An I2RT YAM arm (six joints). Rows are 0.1 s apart.
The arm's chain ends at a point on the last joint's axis. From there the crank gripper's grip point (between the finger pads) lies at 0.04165 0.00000 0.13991 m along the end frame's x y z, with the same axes.
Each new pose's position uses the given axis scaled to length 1; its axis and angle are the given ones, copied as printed.
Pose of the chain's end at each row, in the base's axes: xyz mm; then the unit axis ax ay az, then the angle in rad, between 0 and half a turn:
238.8 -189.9 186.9 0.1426 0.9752 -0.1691 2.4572
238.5 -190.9 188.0 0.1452 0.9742 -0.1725 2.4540
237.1 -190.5 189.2 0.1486 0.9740 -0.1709 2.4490
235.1 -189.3 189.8 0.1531 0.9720 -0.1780 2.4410
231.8 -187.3 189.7 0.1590 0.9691 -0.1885 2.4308
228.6 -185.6 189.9 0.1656 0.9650 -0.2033 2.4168
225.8 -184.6 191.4 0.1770 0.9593 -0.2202 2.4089
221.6 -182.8 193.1 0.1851 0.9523 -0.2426 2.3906
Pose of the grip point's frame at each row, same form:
288.3 -237.6 58.1 0.1426 0.9752 -0.1691 2.4572
288.2 -239.6 59.7 0.1452 0.9742 -0.1725 2.4540
287.4 -238.9 61.0 0.1486 0.9740 -0.1709 2.4490
285.9 -239.7 62.6 0.1531 0.9720 -0.1780 2.4410
283.2 -240.6 63.9 0.1590 0.9691 -0.1885 2.4308
280.7 -242.9 66.2 0.1656 0.9650 -0.2033 2.4168
277.4 -246.5 69.7 0.1770 0.9593 -0.2202 2.4089
273.7 -250.6 74.8 0.1851 0.9523 -0.2426 2.3906

